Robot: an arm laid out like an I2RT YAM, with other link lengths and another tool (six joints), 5 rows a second.
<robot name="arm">
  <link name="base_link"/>
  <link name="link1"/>
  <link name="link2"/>
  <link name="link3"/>
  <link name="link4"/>
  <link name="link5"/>
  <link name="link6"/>
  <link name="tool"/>
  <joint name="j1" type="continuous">
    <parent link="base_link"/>
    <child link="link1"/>
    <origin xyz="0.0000 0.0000 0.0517"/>
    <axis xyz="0 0 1"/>
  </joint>
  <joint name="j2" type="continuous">
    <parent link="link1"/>
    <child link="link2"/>
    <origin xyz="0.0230 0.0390 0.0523" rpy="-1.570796 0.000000 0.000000"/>
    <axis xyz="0 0 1"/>
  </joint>
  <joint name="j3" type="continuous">
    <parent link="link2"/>
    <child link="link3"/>
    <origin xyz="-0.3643 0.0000 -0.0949" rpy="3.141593 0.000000 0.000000"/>
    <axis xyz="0 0 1"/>
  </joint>
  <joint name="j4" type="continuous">
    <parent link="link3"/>
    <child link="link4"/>
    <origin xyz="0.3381 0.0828 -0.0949"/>
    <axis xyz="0 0 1"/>
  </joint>
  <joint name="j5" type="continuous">
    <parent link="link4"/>
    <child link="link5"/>
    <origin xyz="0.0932 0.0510 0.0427" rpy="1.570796 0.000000 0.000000"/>
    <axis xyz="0 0 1"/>
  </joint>
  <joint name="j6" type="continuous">
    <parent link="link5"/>
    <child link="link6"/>
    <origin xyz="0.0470 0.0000 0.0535" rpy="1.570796 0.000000 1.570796"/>
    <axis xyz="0 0 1"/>
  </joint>
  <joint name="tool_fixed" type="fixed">
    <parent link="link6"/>
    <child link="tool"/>
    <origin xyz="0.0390 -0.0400 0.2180" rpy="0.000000 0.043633 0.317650"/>
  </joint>
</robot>
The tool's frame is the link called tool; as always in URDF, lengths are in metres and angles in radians. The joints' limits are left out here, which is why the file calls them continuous.
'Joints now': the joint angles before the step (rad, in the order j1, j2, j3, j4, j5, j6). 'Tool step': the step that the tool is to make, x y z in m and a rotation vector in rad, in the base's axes. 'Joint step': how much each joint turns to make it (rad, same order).
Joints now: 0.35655, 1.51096, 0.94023, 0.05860, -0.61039, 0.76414
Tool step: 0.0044, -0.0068, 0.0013, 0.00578, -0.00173, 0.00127
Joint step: -0.02127, 0.00463, 0.00463, -0.00130, -0.02202, -0.00840
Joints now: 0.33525, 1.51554, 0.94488, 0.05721, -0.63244, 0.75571
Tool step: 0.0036, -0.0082, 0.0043, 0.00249, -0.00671, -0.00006
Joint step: -0.02168, -0.00248, 0.00612, -0.00925, -0.01894, -0.01302
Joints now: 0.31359, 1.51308, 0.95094, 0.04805, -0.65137, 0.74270
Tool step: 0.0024, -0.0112, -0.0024, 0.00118, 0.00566, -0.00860
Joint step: -0.02407, -0.00172, -0.00442, -0.00640, -0.01483, -0.00662
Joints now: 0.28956, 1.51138, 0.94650, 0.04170, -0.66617, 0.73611
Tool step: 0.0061, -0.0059, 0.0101, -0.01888, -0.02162, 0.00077
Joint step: -0.01136, -0.00129, 0.02946, -0.03647, 0.00165, -0.03432
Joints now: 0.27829, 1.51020, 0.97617, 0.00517, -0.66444, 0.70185
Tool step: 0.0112, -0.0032, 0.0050, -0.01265, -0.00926, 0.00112
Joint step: -0.01101, 0.02246, 0.04019, -0.02699, -0.00298, -0.02391
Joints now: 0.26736, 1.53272, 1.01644, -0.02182, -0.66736, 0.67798
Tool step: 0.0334, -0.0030, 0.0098, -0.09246, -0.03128, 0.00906
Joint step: -0.00349, 0.07951, 0.15230, -0.13398, 0.04195, -0.11132
